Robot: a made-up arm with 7 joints.
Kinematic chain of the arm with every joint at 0, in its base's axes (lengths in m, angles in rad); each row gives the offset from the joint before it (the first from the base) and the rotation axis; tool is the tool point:
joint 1: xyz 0 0 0.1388 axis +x
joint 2: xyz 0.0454 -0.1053 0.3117 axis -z
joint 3: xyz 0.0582 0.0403 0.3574 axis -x
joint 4: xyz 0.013 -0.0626 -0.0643 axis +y
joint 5: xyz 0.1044 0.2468 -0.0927 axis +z
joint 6: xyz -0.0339 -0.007 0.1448 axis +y
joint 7: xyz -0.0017 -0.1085 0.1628 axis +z
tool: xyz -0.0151 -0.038 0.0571
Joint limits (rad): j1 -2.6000..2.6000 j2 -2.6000..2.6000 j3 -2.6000..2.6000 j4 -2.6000..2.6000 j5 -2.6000..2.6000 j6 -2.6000..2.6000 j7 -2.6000..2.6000
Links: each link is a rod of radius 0.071 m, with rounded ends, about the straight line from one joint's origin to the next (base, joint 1, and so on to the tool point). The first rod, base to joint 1, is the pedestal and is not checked.
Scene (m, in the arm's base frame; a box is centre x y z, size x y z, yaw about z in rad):
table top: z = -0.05
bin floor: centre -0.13 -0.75 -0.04 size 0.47 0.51 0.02 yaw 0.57
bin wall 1: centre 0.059 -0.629 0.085 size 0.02 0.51 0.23 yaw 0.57
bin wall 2: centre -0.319 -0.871 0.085 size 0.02 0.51 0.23 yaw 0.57
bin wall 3: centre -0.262 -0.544 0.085 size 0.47 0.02 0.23 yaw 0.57
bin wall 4: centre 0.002 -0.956 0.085 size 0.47 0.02 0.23 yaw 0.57
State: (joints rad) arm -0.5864 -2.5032 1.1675 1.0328 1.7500 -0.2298 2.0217
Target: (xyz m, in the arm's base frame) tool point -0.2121 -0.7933 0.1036
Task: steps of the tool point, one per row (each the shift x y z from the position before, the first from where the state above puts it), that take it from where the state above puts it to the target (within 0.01 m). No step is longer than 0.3 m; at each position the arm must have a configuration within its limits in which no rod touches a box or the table.
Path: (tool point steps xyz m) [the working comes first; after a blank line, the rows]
Joints at the target: 0.8631 -2.6000 -0.9178 2.6000 2.3443 -0.3882 1.7150
Straight joint move there: touches bin wall 3.

1: 0.0095 -0.0839 0.0105
2: 0.0033 -0.1128 -0.0033
3: -0.0041 -0.1384 -0.0126
4: -0.0082 -0.1588 -0.0174
5: -0.0054 -0.1729 -0.0181
6: 0.0062 -0.1790 -0.0170
7: 0.0263 -0.1754 -0.0164
8: 0.0518 -0.1602 -0.0176
9: 0.0000 0.0000 -0.2589

